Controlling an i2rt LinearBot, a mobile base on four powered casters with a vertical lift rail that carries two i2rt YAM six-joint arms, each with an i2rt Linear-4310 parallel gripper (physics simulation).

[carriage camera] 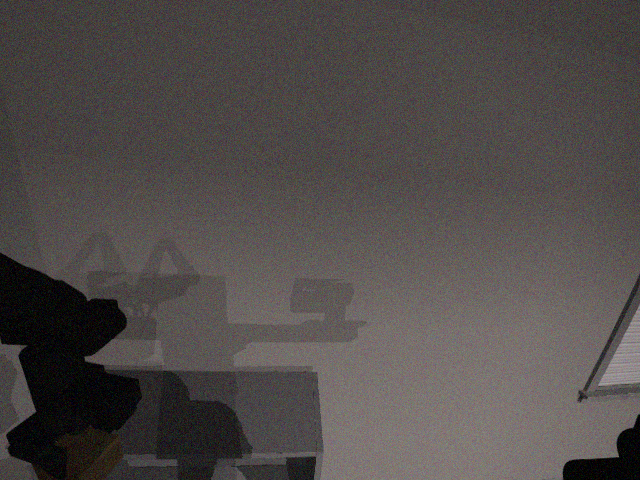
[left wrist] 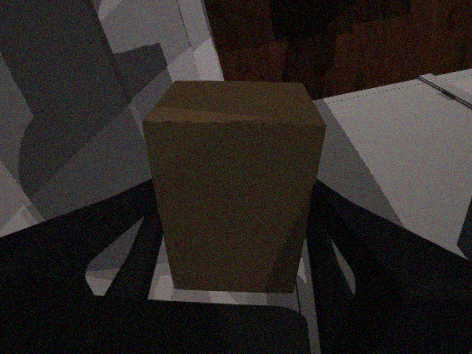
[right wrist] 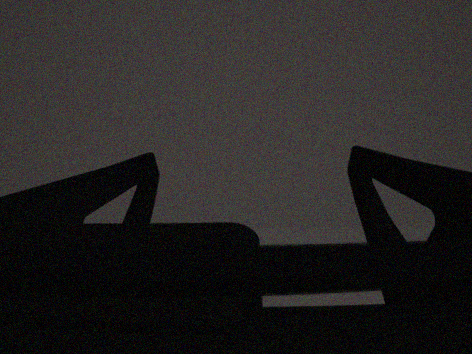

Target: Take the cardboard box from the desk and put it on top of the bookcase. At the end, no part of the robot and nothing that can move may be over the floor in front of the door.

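Places are measured from the left arm's base along level axes (x ahead, y left, z up), in millimetres.
Where they show: left gripper, fingertip midpoint: [carriage camera: 82,455] [left wrist: 235,188]; right gripper, fingertip midpoint: [right wrist: 251,160].
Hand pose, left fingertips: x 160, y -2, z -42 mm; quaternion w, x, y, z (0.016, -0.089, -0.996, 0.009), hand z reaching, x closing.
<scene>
After its pixels a point has its place.
The brown cardboard box [carriage camera: 98,454] {x 153, y -34, z -28 mm} [left wrist: 235,225] {x 161, y 7, z -28 mm} is held between the fingers of my left gripper [left wrist: 235,188] {x 160, y -2, z -42 mm}, which press on its two sides. In the carriage view the box shows in part at the bottom left, below the dark left arm. A grey unit that looks like the bookcase [carriage camera: 279,408] {x 481, y -284, z -343 mm} stands against the wall at the lower left, right of the box; its lower part is out of view. Whether the box is over it, I cannot tell. My right gripper [right wrist: 251,160] {x 33, y -675, z 445 mm} is open and empty, facing a plain grey surface. The desk cannot be made out.
The left arm [carriage camera: 67,330] {x 156, y -38, z 195 mm} reaches in from the left edge. Part of the dark right arm [carriage camera: 594,467] {x 33, y -638, z 142 mm} shows at the bottom right. A window [carriage camera: 622,361] {x 739, y -2022, z -391 mm} is at the right edge. Shadows fall on the wall. Dark brown wooden floor [left wrist: 390,55] {x -481, y 315, z -1403 mm} shows beyond the box.
</scene>
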